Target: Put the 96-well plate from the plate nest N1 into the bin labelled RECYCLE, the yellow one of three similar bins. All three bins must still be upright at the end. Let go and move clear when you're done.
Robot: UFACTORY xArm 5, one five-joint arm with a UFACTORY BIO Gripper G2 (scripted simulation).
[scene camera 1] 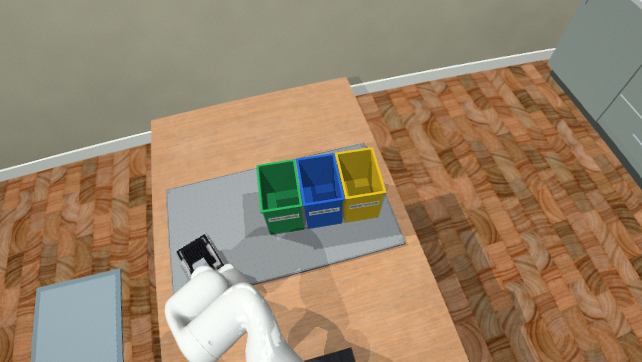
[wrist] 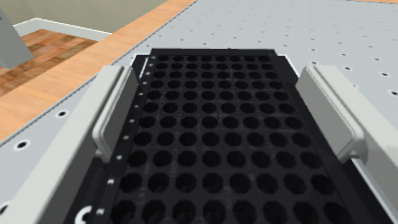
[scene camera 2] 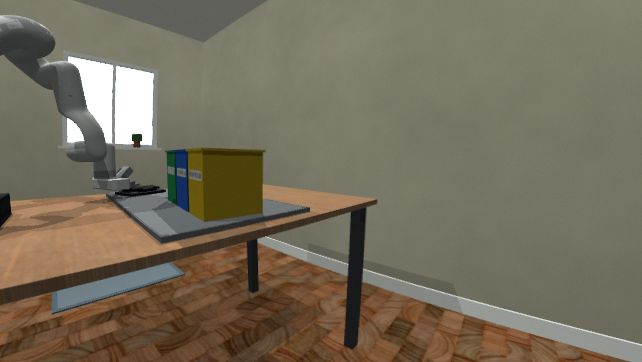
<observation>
yellow recycle bin: scene camera 1; scene camera 2; not seen in the wrist view (out of frame)
blue bin: scene camera 1; scene camera 2; not seen in the wrist view (out of frame)
same spot on yellow recycle bin: (scene camera 2: 223,183) = (scene camera 1: 376,190)
same spot on blue bin: (scene camera 2: 181,157) = (scene camera 1: 325,204)
</observation>
